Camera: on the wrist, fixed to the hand. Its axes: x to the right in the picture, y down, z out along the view.
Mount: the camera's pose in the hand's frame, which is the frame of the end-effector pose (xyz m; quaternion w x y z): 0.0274 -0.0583 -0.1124 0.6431 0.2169 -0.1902 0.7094
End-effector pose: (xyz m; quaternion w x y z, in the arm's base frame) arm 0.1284 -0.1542 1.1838 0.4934 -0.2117 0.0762 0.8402
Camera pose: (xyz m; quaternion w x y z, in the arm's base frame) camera 0.1985 -0.1410 1.0757 0.2183 -0.1847 -0.2876 -0.9141
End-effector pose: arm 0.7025 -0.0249 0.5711 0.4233 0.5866 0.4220 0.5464
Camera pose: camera 0.5897 0.0220 0.5280 0.1624 -0.8724 0.1067 -0.4486
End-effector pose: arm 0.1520 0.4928 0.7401 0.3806 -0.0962 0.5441 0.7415
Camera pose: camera 0.1415 0.4134 0.6383 0.1569 -0.5477 -0.5066 -0.6471
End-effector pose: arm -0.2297 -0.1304 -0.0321 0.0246 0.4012 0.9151 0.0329
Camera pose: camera -0.2990 -0.1542 0.0747 0.0795 0.9187 0.3063 -0.2362
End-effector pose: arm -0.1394 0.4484 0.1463 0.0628 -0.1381 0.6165 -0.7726
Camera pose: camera -0.1940 0.5597 0.1839 0.7357 0.2152 0.3149 -0.5597
